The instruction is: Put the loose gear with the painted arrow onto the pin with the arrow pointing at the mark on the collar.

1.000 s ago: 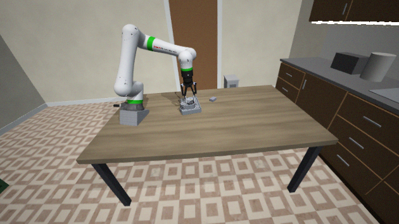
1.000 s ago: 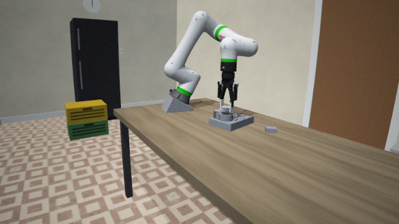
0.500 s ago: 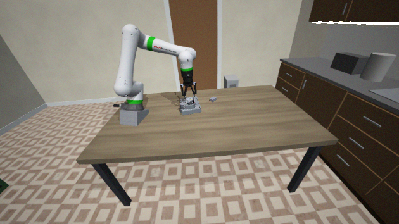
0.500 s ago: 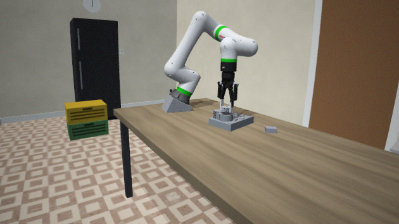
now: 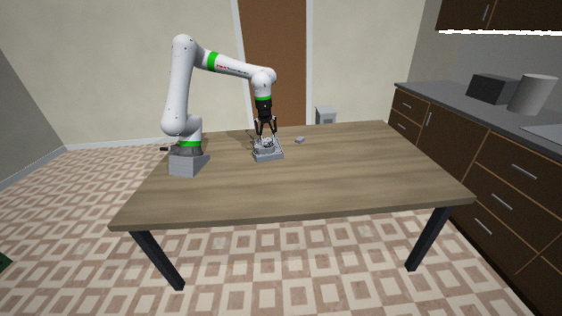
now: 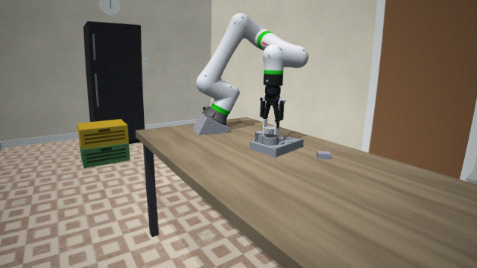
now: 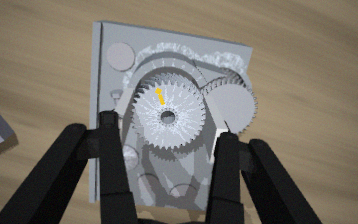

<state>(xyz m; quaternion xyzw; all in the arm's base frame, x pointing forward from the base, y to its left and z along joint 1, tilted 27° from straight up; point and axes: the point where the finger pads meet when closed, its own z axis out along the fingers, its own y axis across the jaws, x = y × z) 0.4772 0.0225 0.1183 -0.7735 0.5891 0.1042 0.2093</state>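
My gripper is now 8 cm above the thin pin-like post, 5 cm short of it and 4 cm to the right of it. The rest, counted from my hand: grey gear (2 cm below); small grey block (21 cm ahead, 17 cm to the left, 11 cm below).
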